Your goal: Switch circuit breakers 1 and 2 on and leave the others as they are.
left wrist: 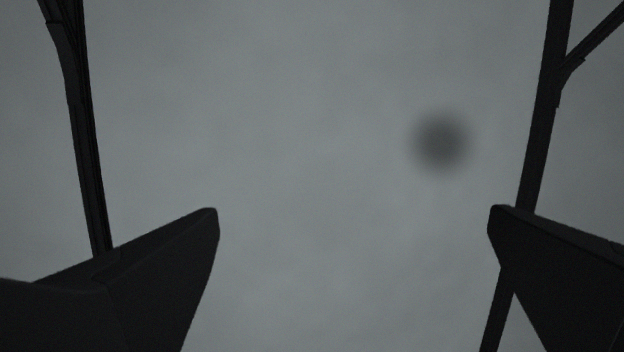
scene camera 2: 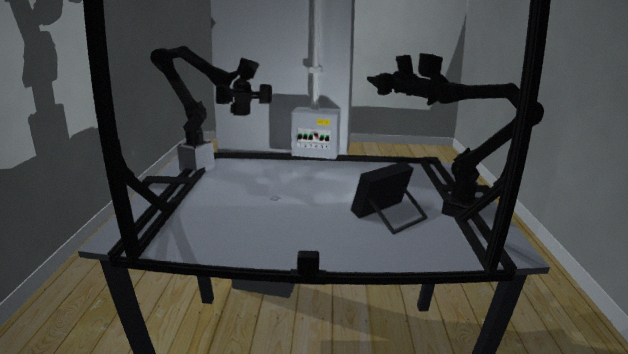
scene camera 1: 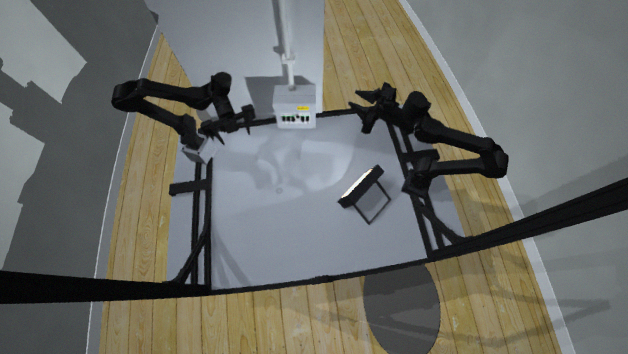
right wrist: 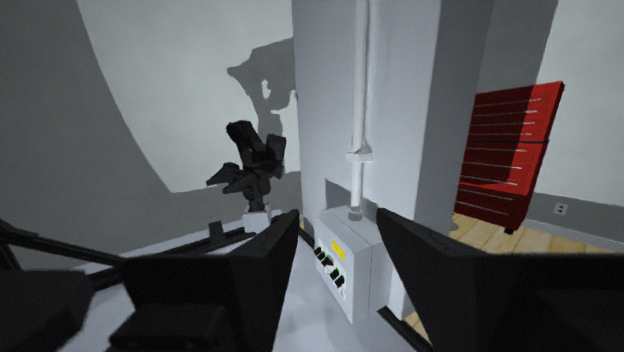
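Seen in the pictures: left gripper, fingertip midpoint: (left wrist: 354,220) (scene camera 2: 246,100) (scene camera 1: 236,139) (right wrist: 214,187); right gripper, fingertip midpoint: (scene camera 2: 371,77) (scene camera 1: 351,97) (right wrist: 337,214); left arm's base, origin of the base link: (scene camera 2: 194,143) (scene camera 1: 195,143) (right wrist: 257,208); right arm's base, origin of the base link: (scene camera 2: 463,199) (scene camera 1: 418,182).
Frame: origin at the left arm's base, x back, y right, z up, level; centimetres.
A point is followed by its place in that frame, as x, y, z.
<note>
A grey breaker box (scene camera 1: 295,93) {-37.2, -28.5, 10.8} (scene camera 2: 300,118) {-33.6, -22.0, 8.5} (right wrist: 361,285) {-46.0, -27.8, 2.6} with a yellow label stands at the far edge of the table below a vertical pipe. Its row of black switches (scene camera 1: 296,118) {-38.7, -23.5, 1.0} (scene camera 2: 313,137) {-38.3, -23.5, 1.5} (right wrist: 330,265) {-40.3, -23.1, 2.8} shows green marks and, near the middle, a red one; the switches are too small to tell which are up or down. My left gripper (scene camera 1: 235,135) {-28.5, 3.1, 19.2} (scene camera 2: 243,95) {-28.5, 3.1, 19.2} (left wrist: 354,220) {-28.5, 3.1, 19.2} is wide open and empty, raised left of the box and turned away from it. My right gripper (scene camera 1: 353,98) {-61.1, -18.8, 26.2} (scene camera 2: 370,80) {-61.1, -18.8, 26.2} (right wrist: 337,214) {-61.1, -18.8, 26.2} is partly open and empty, raised right of the box, fingers toward it.
A black panel (scene camera 1: 361,187) {-72.3, 0.5, 2.8} (scene camera 2: 384,190) {-73.5, 0.3, -2.6} with a lit face leans on its wire stand at the right of the table. The black frame (scene camera 1: 320,278) (scene camera 2: 215,271) {-49.1, 44.9, -10.5} edges the table. A red cabinet (right wrist: 500,160) stands beyond the pillar in the right wrist view.
</note>
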